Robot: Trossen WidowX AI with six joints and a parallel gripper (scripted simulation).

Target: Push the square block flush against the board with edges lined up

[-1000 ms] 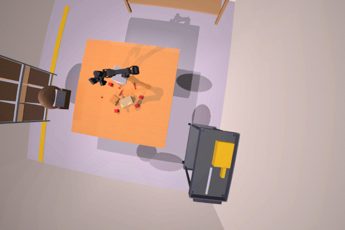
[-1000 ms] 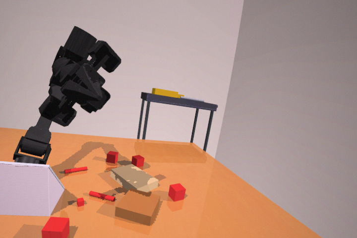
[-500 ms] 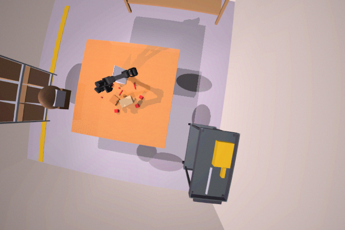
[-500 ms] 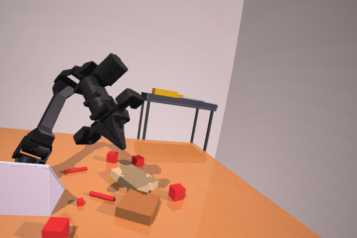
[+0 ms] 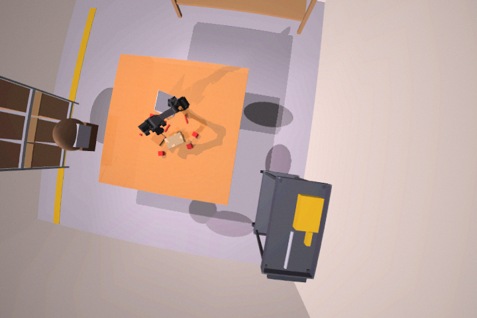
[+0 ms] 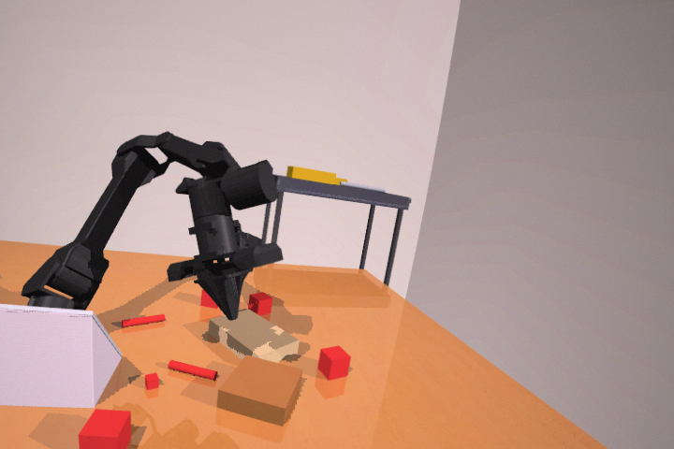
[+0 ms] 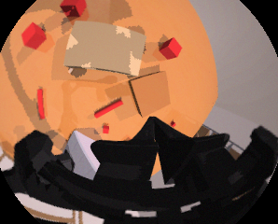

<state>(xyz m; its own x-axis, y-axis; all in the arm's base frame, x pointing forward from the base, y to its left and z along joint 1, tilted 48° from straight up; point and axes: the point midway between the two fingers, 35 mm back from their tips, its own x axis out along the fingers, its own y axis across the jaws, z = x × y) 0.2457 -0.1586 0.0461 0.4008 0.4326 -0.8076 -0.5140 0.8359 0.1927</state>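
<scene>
The pale board is 120 mm to the left of my gripper tip, 100 mm below it and 60 mm ahead of it. Round my gripper tip: brown square block (100 mm below, 50 mm ahead, 30 mm to the right).
</scene>
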